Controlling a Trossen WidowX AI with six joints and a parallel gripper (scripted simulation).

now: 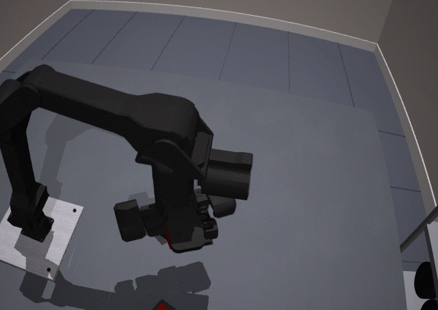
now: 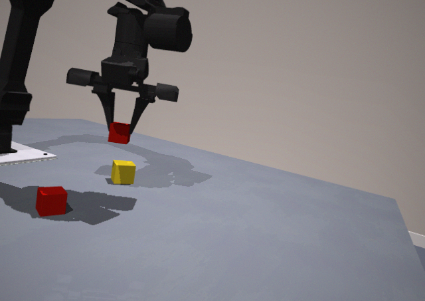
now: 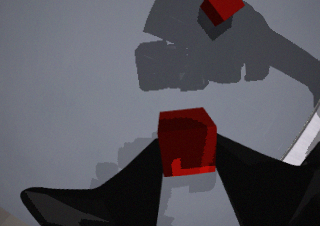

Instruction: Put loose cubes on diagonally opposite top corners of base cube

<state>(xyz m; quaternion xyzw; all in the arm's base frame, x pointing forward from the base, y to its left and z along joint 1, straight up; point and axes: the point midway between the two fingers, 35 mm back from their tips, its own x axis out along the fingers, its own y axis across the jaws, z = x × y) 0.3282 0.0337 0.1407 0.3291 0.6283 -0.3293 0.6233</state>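
Right now my gripper tip is 4 cm past the yellow base cube, 7 cm to the right of it and 10 cm above it.
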